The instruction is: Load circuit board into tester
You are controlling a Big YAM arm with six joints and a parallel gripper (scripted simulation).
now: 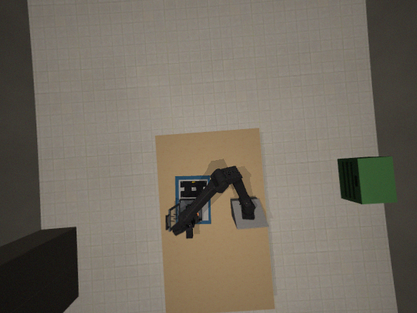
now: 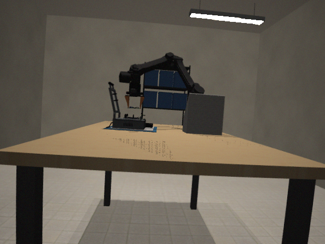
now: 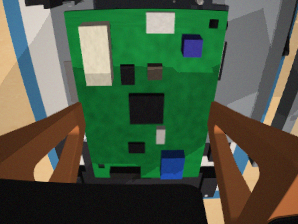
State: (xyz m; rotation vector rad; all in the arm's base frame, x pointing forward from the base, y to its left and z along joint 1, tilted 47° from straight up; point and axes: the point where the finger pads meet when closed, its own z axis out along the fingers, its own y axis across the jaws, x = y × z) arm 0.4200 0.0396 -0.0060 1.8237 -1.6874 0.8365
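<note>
Right now my hand is right at the green circuit board. Also, from my hand: black latch hook (6 cm behind, 6 cm to the left, 5 cm below); then dark pin plate (1 cm ahead, 1 cm to the left, 6 cm below); then tester lid (13 cm ahead, 5 cm above).
</note>
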